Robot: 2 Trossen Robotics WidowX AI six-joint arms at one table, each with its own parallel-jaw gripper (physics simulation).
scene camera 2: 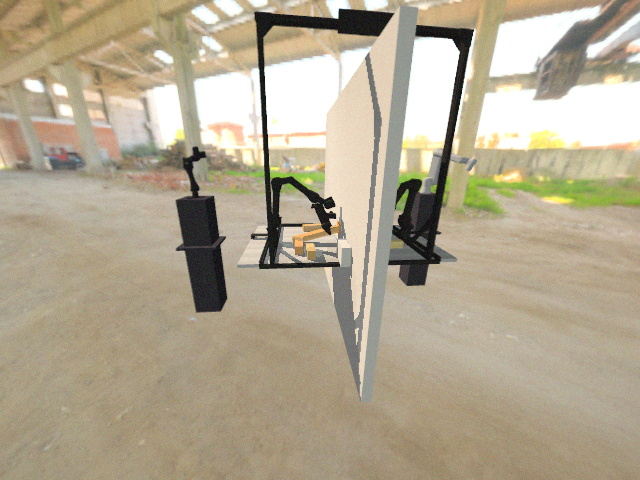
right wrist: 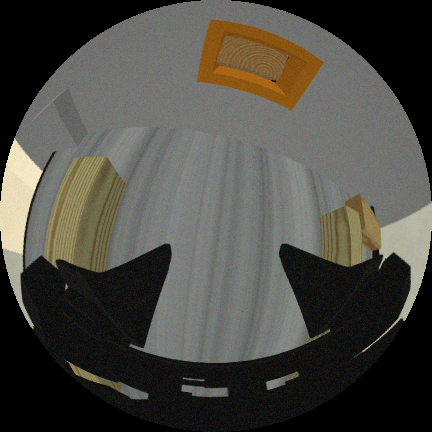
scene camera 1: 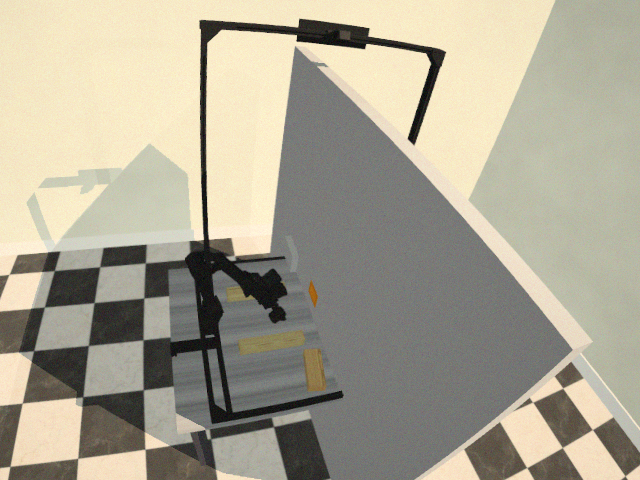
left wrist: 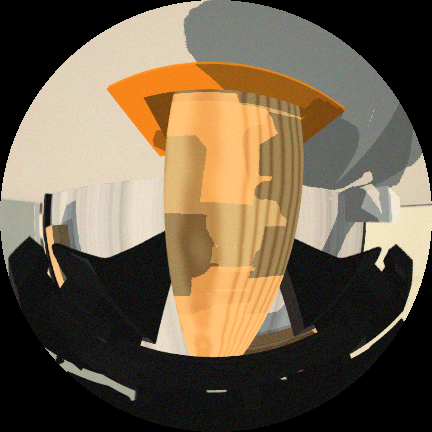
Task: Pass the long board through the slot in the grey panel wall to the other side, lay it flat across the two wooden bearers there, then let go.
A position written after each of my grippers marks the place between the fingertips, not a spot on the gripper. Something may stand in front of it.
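In the left wrist view I see my left gripper [left wrist: 224,232] and an orange-framed slot [left wrist: 145,97]. The right wrist view shows my right gripper [right wrist: 227,250], and it also shows the orange-framed slot [right wrist: 301,66].
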